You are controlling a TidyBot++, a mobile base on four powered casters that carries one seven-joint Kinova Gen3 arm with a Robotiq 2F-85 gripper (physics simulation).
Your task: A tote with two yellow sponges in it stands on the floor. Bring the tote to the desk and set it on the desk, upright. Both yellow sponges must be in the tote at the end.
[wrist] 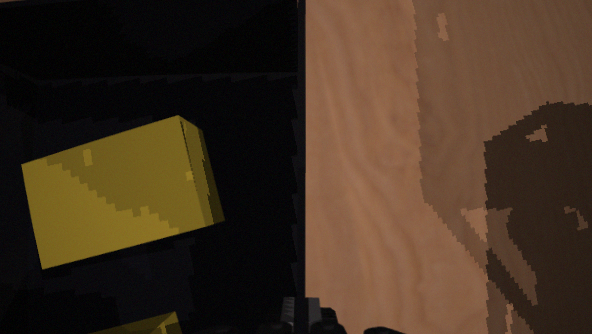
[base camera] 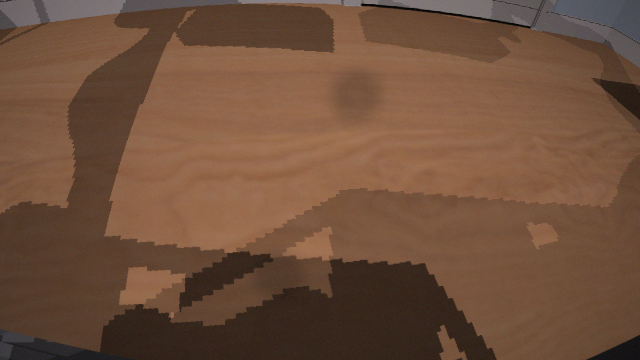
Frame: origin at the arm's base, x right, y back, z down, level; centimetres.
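Seen in the pictures: gripper, fingertip midpoint: (wrist: 301,317).
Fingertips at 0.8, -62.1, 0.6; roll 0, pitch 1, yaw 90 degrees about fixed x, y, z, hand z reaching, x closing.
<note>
Pixels of each thing's top centre, then the offset from my fingertips to it, as dx, dy, dz. "spot": a spot on its surface instead. Level surfaces: height alone.
- black tote, surface spot: (wrist: 301,150) spot: +7.5, -0.1, -4.0
- second yellow sponge, surface spot: (wrist: 145,326) spot: -2.2, -9.5, +3.9
- wooden floor, surface height: dz +39.0
The black tote (wrist: 301,150) fills the left half of the wrist view, seen from above. A yellow sponge (wrist: 115,195) lies inside it, and part of a second yellow sponge (wrist: 145,326) shows at the bottom edge of that view. My gripper (wrist: 301,317) is shut on the tote's side wall, whose top edge runs between the two fingertips. The tote looks upright and is held off the floor. Neither the tote nor the gripper shows in the base camera view. The desk shows in neither view.
The wooden floor (base camera: 350,160) (wrist: 360,125) carries dark shadows of the arm and the load. Pale wall or cabinet fronts (base camera: 425,3) run along the far edge of the base camera view, with a bluish panel (base camera: 595,14) at the top right.
</note>
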